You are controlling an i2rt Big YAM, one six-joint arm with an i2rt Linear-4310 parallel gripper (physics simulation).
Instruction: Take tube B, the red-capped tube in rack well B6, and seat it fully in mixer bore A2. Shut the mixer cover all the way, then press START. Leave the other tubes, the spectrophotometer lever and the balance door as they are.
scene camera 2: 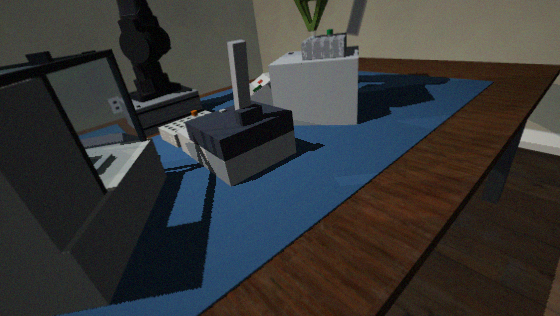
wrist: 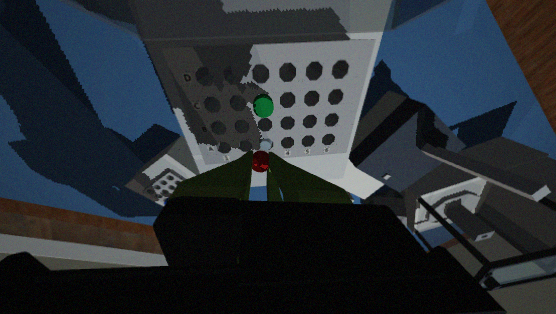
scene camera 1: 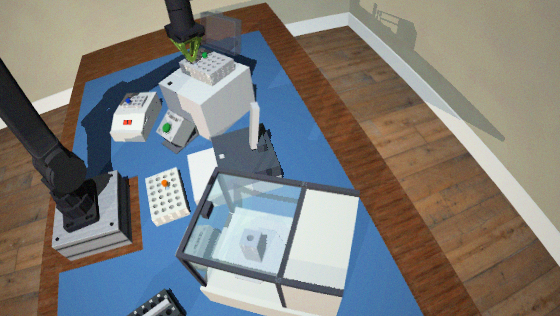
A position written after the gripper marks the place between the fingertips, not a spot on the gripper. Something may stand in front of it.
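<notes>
The gripper [scene camera 1: 192,60] is visible, also in the wrist view [wrist: 260,158]. A clear mixer cover [scene camera 1: 223,33] likewise appears in the wrist view [wrist: 144,27]. Also visible: a mixer control panel [scene camera 1: 178,132] and a device with an upright post [scene camera 1: 249,149].
</notes>
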